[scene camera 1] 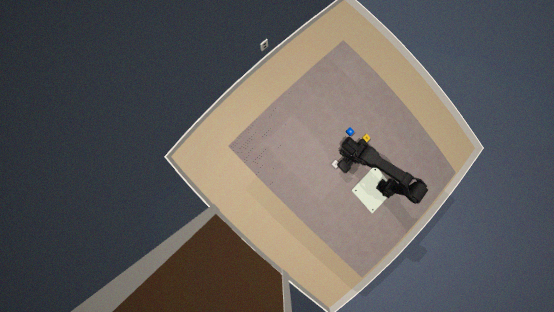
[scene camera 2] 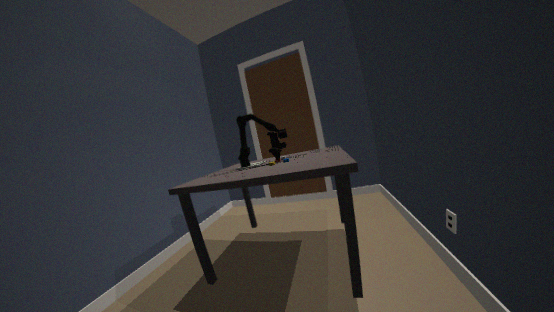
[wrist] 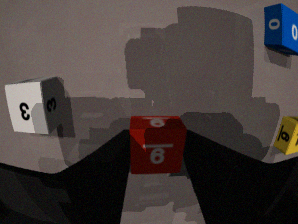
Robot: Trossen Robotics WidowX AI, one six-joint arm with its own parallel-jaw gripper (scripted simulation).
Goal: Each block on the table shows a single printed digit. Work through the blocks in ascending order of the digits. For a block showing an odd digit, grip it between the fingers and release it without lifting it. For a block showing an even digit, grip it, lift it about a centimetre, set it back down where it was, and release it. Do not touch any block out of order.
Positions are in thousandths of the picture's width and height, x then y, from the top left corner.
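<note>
Wrist: gripper (wrist: 525, 609), red block (wrist: 529, 641), white block (wrist: 126, 493). Scene camera 1: red block hidden there by the gripper.
</note>
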